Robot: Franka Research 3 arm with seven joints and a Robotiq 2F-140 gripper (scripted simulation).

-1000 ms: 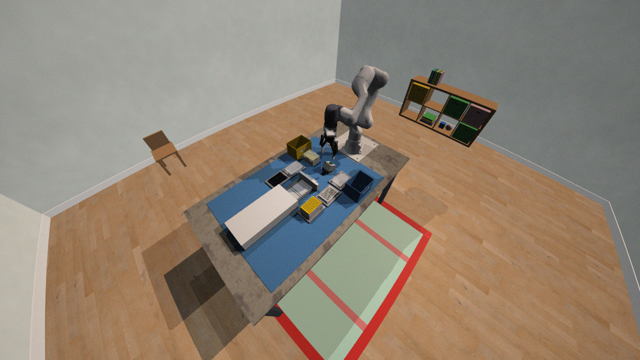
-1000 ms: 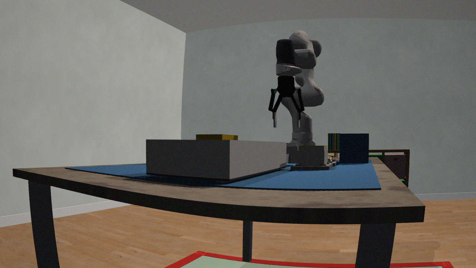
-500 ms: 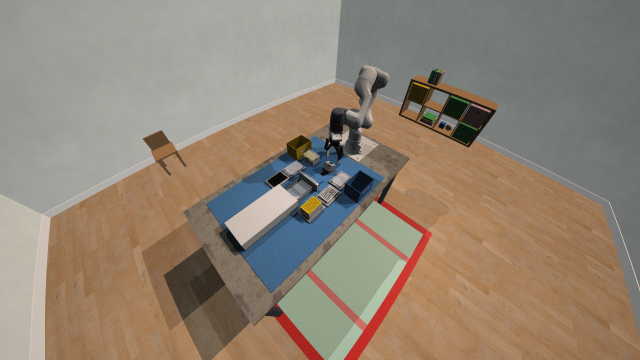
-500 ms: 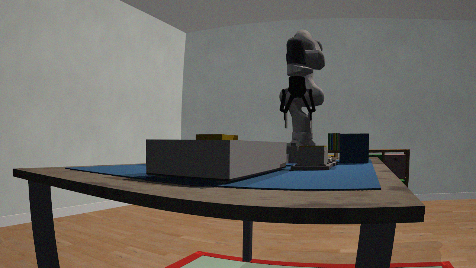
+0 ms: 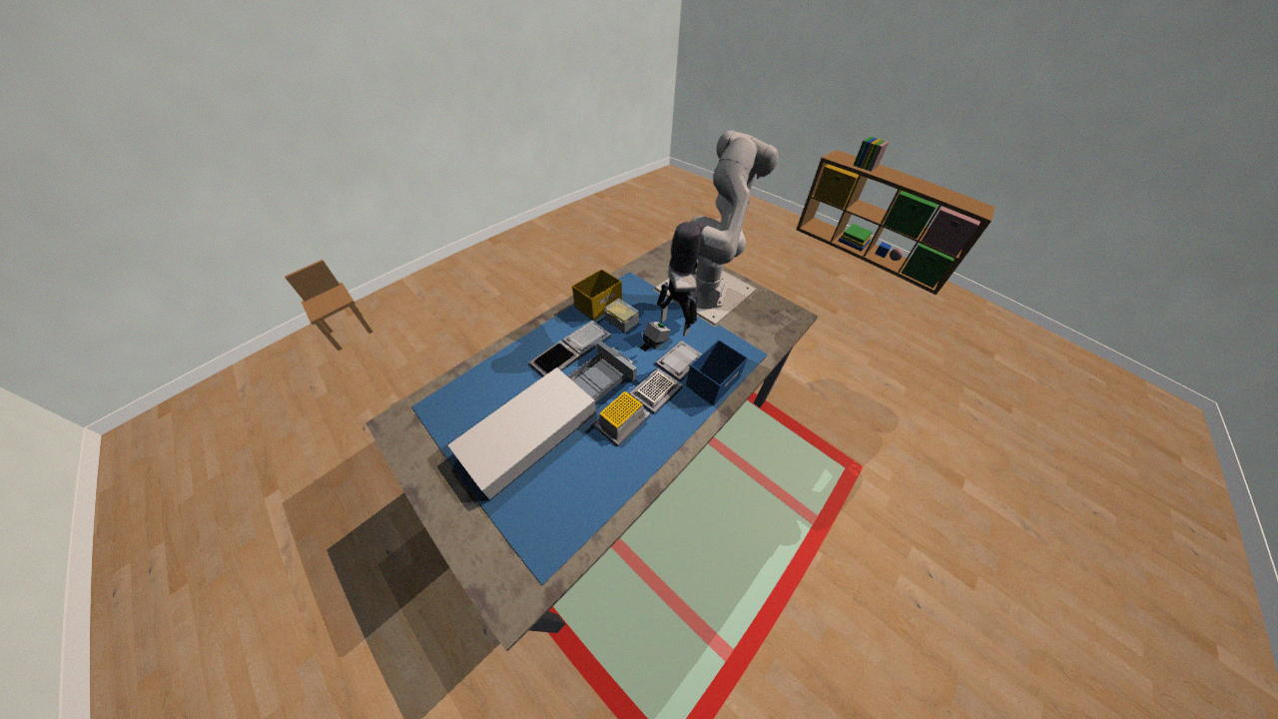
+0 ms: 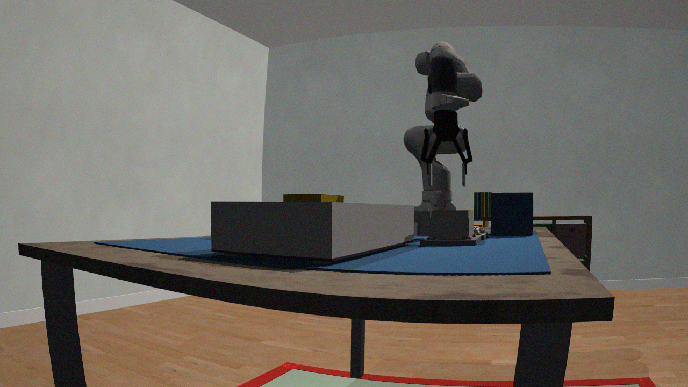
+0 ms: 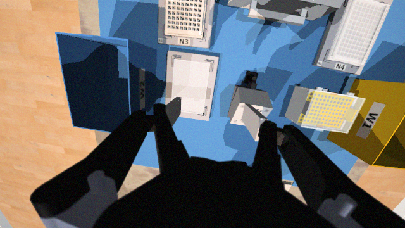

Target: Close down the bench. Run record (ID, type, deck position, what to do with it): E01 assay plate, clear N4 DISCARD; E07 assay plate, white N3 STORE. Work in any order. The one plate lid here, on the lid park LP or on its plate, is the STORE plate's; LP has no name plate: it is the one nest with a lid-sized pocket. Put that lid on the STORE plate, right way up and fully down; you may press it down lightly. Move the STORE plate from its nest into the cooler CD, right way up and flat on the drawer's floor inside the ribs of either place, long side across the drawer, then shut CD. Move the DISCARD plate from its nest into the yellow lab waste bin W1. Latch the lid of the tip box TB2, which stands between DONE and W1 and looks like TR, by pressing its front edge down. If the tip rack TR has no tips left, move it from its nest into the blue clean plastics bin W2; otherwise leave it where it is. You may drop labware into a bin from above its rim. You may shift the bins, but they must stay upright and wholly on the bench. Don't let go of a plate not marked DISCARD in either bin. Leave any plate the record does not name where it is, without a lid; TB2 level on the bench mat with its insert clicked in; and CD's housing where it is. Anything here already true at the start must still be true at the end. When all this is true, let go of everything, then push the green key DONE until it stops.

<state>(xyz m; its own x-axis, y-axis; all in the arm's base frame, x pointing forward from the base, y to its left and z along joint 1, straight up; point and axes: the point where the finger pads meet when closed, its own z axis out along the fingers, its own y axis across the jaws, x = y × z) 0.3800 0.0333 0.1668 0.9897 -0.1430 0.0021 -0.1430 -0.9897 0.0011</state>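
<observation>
The plate lid is 20 mm ahead of my hand, 50 mm to the left of it and 150 mm below it. Round my hand: lid park nest: 20 mm ahead, 50 mm to the left, 160 mm below; blue bin W2: 40 mm ahead, 210 mm to the left, 130 mm below; white plate: 200 mm ahead, 40 mm to the left, 150 mm below.
</observation>
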